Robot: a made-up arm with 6 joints. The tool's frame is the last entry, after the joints. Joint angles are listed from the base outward. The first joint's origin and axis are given. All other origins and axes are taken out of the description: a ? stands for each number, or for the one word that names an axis. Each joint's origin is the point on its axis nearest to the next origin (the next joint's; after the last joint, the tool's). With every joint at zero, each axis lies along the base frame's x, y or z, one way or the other. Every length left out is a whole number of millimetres.
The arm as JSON. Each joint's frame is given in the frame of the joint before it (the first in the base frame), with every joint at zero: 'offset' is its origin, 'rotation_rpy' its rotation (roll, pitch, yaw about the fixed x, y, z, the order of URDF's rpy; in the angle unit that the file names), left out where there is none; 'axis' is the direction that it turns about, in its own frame. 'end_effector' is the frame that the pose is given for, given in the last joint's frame.
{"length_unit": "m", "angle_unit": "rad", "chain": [
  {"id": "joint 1", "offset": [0.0, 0.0, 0.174], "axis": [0.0, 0.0, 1.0]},
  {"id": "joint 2", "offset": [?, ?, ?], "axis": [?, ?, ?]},
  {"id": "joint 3", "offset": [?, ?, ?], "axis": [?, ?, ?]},
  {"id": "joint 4", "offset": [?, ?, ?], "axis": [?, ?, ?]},
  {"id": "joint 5", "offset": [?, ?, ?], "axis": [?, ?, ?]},
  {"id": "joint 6", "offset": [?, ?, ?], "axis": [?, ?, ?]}
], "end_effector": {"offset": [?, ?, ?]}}
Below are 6 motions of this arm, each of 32 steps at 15 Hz.
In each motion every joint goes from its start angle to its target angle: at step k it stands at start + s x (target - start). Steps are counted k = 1, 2, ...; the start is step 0. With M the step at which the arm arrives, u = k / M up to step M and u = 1 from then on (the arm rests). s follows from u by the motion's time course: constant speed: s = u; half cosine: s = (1 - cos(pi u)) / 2; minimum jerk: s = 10 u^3 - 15 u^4 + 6 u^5.
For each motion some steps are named. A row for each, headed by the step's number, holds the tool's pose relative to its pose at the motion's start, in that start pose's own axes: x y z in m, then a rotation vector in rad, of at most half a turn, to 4 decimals.
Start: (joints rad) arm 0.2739 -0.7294 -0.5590 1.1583 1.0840 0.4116
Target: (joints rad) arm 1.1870 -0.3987 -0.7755 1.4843 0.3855 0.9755
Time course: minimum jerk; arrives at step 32
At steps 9, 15, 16, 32:
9: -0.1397 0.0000 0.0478 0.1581 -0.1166 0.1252
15: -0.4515 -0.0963 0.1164 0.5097 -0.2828 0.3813
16: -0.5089 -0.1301 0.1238 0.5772 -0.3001 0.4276
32: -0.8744 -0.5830 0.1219 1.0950 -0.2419 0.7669

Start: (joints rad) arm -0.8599 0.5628 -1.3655 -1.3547 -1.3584 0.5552
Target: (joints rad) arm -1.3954 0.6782 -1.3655 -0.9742 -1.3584 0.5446
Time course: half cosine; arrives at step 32
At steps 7, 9, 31, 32:
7: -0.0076 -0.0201 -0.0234 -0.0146 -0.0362 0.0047
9: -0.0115 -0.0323 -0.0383 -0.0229 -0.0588 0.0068
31: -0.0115 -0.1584 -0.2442 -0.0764 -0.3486 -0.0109
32: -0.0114 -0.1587 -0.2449 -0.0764 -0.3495 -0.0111

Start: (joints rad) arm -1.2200 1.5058 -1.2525 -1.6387 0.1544 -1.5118
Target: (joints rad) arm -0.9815 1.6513 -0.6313 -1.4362 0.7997 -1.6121
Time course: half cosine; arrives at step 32
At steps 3, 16, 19, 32:
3: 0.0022 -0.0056 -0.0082 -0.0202 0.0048 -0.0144
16: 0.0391 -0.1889 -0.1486 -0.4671 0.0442 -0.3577
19: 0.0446 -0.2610 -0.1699 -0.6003 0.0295 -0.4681
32: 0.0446 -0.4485 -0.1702 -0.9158 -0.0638 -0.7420

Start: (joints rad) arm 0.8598 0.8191 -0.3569 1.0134 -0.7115 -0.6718
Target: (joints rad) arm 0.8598 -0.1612 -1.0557 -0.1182 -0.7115 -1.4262
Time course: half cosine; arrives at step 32
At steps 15, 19, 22, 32:
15: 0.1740 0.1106 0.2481 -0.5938 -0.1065 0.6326
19: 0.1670 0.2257 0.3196 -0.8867 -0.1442 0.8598
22: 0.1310 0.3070 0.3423 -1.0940 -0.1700 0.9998
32: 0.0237 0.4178 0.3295 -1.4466 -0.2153 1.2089

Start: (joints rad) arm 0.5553 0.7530 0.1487 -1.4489 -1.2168 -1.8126
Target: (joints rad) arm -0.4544 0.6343 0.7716 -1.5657 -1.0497 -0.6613
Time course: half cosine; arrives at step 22
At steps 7, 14, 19, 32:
7: 0.0091 -0.1342 0.0832 0.0199 -0.2992 -0.2087
14: -0.0510 -0.4255 0.1851 -0.0406 -0.8427 -0.6650
19: -0.1163 -0.5692 0.1926 -0.1257 -1.0672 -0.9040
32: -0.1302 -0.5941 0.1904 -0.1451 -1.1034 -0.9472

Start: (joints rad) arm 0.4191 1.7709 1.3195 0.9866 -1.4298 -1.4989
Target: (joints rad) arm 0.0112 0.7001 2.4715 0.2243 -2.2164 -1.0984
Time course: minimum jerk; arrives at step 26
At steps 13, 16, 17, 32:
13: -0.1876 0.2733 0.2476 -0.2835 -0.8120 0.5728
16: -0.3176 0.3308 0.2809 -0.3216 -1.1106 0.7358
17: -0.3566 0.3403 0.2840 -0.3237 -1.1926 0.7726
32: -0.4930 0.3514 0.2720 -0.2945 -1.4604 0.8628

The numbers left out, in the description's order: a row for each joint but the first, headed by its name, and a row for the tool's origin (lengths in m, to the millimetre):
joint 2: xyz -0.112 0.355 0.0, axis 0.0 1.0 0.0
joint 3: xyz -0.089 0.0 -0.258, axis -1.0 0.0 0.0
joint 4: xyz 0.0 0.187 0.035, axis 0.0 1.0 0.0
joint 5: xyz -0.103 0.0 -0.395, axis -1.0 0.0 0.0
joint 6: xyz 0.0 0.176 -0.285, axis 0.0 -1.0 0.0
tool: xyz -0.08 0.0 0.092

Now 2 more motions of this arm.
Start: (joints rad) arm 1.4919 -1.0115 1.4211 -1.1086 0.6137 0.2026
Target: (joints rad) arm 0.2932 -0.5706 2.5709 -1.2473 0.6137 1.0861
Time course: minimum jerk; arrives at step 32
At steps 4, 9, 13, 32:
4: -0.0160 -0.0046 -0.0053 -0.0034 -0.0262 0.0341
9: -0.1242 -0.0549 -0.0476 -0.0043 -0.2267 0.2958
13: -0.2343 -0.1632 -0.1141 0.0845 -0.5241 0.6925
32: -0.2566 -0.3933 -0.3044 1.3356 -1.1971 1.7491

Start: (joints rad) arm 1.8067 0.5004 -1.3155 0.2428 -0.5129 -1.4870
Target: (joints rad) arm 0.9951 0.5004 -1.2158 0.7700 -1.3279 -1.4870
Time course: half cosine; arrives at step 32
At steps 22, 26, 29, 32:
22: -0.0986 0.3207 0.2948 0.0149 -0.1194 0.9061
26: -0.1423 0.3641 0.3396 0.0038 -0.1308 1.0707
29: -0.1639 0.3820 0.3589 -0.0026 -0.1345 1.1458
32: -0.1715 0.3879 0.3653 -0.0050 -0.1356 1.1716

